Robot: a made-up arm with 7 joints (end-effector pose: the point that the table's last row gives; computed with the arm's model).
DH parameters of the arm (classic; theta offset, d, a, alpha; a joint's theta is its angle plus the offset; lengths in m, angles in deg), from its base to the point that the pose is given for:
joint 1: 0 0.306 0 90
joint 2: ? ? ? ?
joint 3: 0 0.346 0.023 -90
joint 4: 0 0.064 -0.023 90
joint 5: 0 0.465 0 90
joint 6: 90 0.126 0.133 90
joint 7: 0 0.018 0 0
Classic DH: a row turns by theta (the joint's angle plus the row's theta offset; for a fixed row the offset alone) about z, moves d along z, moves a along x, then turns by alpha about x.
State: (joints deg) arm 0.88 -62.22 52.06 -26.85 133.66 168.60 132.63
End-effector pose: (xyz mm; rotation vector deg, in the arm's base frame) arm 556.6 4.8 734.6 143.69 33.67 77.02
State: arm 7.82 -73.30 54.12 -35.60 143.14 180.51 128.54
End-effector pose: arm 572.2 30.4 679.5 -155.10 -48.87 -67.81
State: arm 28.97 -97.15 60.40 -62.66 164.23 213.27 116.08
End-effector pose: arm 539.3 60.7 570.1 -116.74 -70.95 -33.24
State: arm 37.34 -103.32 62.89 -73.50 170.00 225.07 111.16
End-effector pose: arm 504.1 60.4 548.4 -103.03 -78.35 -27.06
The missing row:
joint 2: 0 0.044 0 -90
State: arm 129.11 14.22 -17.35 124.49 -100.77 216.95 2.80
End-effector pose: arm -84.6 327.9 672.9 73.90 -36.53 -5.09
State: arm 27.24 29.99 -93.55 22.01 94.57 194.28 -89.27
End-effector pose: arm -83.5 -369.5 876.2 -52.94 -131.36 39.97
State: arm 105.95 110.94 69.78 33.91 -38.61 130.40 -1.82
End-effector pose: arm 153.3 -709.9 23.7 115.05 71.91 -27.25
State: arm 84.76 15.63 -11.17 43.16 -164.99 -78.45 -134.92
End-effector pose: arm -62.0 14.0 1158.0 134.61 56.78 -31.68
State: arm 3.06 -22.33 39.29 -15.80 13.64 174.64 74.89
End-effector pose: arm 233.1 -139.5 928.5 90.05 -4.53 -50.91
